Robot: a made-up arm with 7 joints. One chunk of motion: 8 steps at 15 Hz.
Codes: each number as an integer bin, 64 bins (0 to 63) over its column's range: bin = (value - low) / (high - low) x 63, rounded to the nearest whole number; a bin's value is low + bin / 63 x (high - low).
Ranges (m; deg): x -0.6..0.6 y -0.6..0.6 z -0.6..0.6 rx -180..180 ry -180..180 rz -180..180
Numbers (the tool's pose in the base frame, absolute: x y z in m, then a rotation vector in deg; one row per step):
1: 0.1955 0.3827 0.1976 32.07 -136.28 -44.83
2: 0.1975 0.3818 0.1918 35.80 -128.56 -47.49
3: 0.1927 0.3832 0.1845 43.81 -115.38 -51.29
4: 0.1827 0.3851 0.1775 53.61 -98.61 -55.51
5: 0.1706 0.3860 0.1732 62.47 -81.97 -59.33
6: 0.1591 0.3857 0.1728 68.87 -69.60 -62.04
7: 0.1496 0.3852 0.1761 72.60 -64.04 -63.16
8: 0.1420 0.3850 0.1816 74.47 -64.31 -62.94
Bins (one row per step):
1: 42 52 42 37 8 24
2: 42 52 42 38 9 23
3: 42 52 41 39 11 23
4: 41 52 41 41 14 22
5: 40 52 41 42 17 21
6: 40 52 41 44 19 21
7: 39 52 41 44 20 20
8: 39 52 41 45 20 20

